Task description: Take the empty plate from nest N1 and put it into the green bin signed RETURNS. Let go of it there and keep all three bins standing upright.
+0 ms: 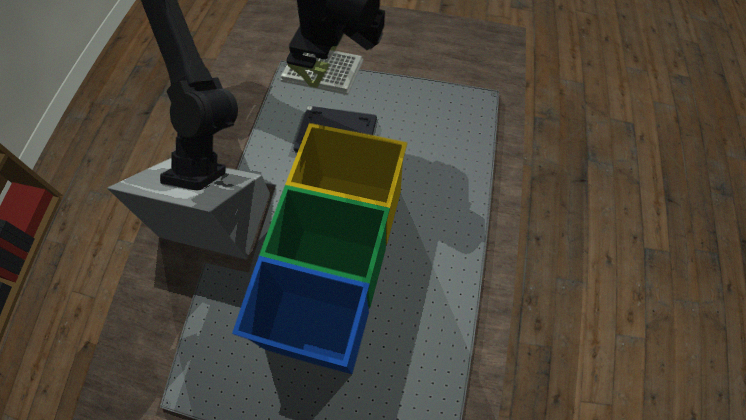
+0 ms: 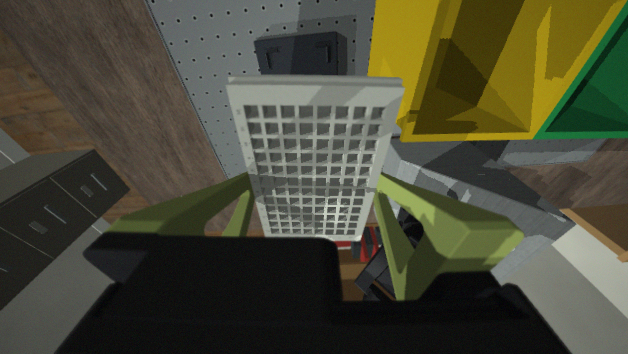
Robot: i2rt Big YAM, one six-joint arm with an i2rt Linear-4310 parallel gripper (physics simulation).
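Observation:
The white plate, with a grid of empty square wells, is held between the green fingers of my gripper. The gripper is shut on the plate's two long sides, and the plate is raised clear of the dark nest. The green bin stands upright in the middle of the row, its inside dark. The yellow bin and the blue bin stand upright on either side of it. No sign on the bins is readable.
The yellow bin is between the plate and the green bin. The grey wedge-shaped pedestal carries the arm's base beside the bins. The perforated board lies under nest and bins. A shelf with red and black items stands at the far left.

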